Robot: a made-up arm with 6 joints.
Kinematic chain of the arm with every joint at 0, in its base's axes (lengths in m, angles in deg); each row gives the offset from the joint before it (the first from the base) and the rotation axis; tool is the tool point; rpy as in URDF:
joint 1: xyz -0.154 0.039 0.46 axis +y
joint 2: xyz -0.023 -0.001 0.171 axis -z
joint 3: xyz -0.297 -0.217 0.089 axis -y
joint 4: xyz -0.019 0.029 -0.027 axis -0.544 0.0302 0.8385
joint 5: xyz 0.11 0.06 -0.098 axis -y
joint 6: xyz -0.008 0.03 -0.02 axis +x
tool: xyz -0.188 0.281 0.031 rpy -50 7.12 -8.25
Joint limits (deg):
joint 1: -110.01..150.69
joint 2: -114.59..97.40
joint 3: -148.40..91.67
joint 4: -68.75..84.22
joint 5: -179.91..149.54
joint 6: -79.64..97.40
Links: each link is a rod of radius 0.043 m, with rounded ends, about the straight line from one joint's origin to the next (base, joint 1, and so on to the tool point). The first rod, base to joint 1, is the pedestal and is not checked.
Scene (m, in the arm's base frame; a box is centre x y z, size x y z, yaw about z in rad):
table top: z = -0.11
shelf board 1: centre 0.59 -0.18 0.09 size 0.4 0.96 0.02 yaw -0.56
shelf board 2: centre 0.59 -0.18 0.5 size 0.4 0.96 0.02 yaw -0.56
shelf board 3: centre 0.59 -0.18 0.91 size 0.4 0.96 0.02 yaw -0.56
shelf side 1: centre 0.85 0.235 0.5 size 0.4 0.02 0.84 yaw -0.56
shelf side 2: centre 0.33 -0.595 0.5 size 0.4 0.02 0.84 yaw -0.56
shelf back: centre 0.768 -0.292 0.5 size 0.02 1 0.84 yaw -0.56
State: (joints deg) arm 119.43 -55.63 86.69 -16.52 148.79 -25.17
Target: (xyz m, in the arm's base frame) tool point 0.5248 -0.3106 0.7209
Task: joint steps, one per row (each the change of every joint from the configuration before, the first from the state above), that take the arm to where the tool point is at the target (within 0.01 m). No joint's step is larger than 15 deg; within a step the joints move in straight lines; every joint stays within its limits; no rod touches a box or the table.
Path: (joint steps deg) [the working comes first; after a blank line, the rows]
Joints at the target: 78.08 -55.91 91.67 -32.68 149.54 -51.23
Straight joint move there: touches shelf board 2.

1: -4.56 3.20 -4.38 13.55 -9.82 7.15
2: -4.57 3.20 -4.37 13.55 -9.81 7.15
3: -4.56 3.20 -4.38 13.55 -9.82 7.15
4: -4.57 3.20 -4.38 13.55 -9.82 7.15
5: -4.56 3.20 -4.37 13.55 -9.81 7.14
6: -4.21 -2.22 -1.53 -13.91 8.30 -12.36
7: -4.21 -2.22 -1.53 -13.91 8.31 -12.35
8: -4.20 -2.23 -1.53 -13.90 8.30 -12.36
9: -4.21 -2.22 -1.53 -13.91 8.31 -12.36
10: -4.20 -2.22 -1.52 -13.91 8.30 -12.36
11: -4.21 -2.23 -1.53 -13.91 8.31 -12.36
12: 2.24 -0.98 12.01 -0.15 0.00 4.12
13: 2.23 -0.98 12.01 -0.15 0.00 4.11
14: 2.24 -0.98 12.01 -0.16 0.00 4.12

